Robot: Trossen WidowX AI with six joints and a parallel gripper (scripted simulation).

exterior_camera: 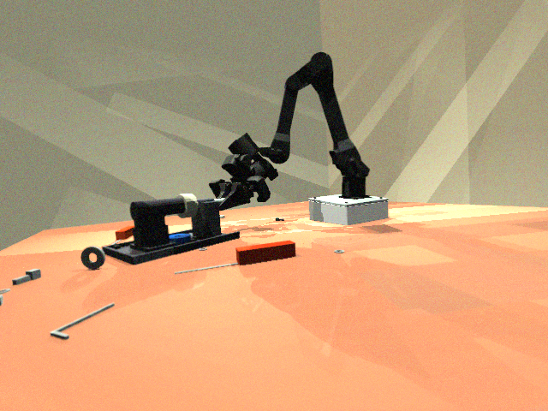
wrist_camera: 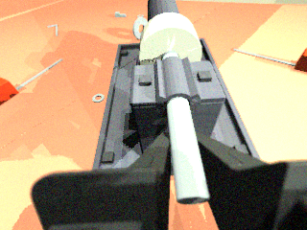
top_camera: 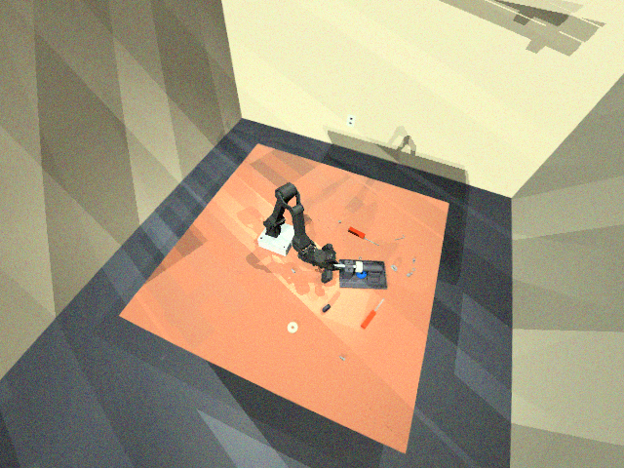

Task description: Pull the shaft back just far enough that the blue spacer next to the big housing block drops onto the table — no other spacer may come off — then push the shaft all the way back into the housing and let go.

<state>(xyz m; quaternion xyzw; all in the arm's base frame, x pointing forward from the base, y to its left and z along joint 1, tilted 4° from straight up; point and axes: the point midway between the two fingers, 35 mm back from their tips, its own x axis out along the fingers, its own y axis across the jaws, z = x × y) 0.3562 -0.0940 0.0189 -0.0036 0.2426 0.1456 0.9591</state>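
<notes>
The blue spacer is 100 mm ahead of my gripper tip, 30 mm to the left of it and 50 mm below it. Also, from my gripper tip: allen key: 260 mm ahead, 320 mm to the left, 60 mm below; then black cylinder: 10 mm behind, 200 mm to the right, 40 mm below; then pale grey shaft: 30 mm ahead, 10 mm to the left, 20 mm above.
</notes>
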